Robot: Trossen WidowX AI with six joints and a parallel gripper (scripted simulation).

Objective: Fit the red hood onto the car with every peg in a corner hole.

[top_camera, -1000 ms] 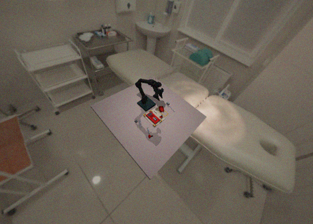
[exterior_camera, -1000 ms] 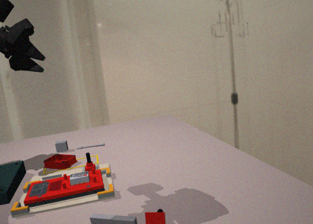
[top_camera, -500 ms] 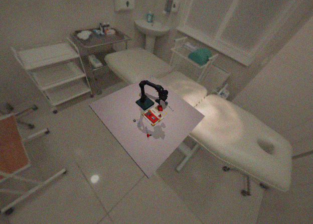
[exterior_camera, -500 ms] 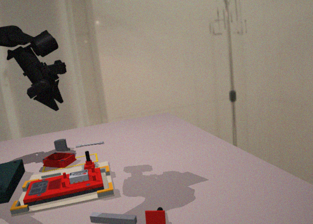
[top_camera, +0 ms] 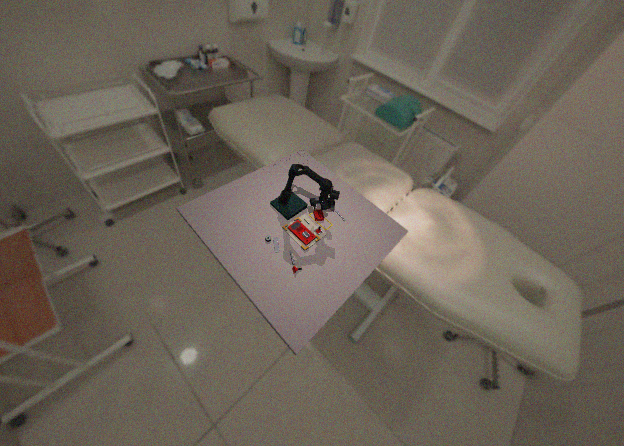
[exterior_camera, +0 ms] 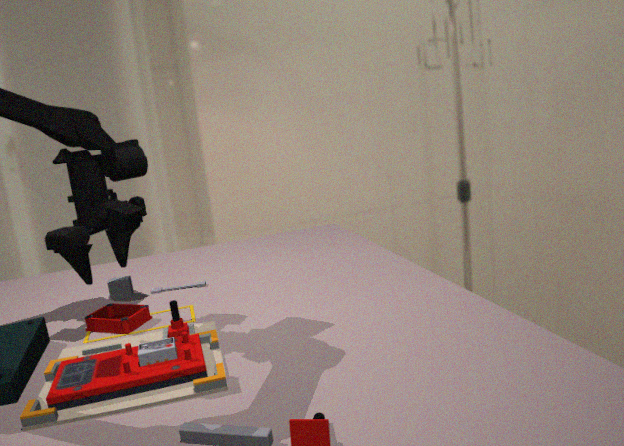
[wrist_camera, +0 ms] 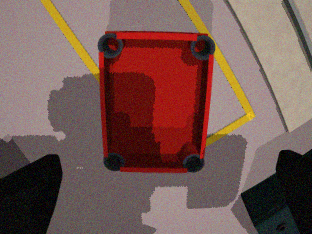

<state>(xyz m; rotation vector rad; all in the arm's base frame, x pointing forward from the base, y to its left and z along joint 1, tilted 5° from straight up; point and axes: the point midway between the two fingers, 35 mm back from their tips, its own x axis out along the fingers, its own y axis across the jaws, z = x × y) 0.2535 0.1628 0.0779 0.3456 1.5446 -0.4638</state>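
Right now my gripper tip is 9 cm above the red hood and 1 cm to the right of it. Also, from my gripper tip: grey engine block: 21 cm to the right, 9 cm ahead, 7 cm below.
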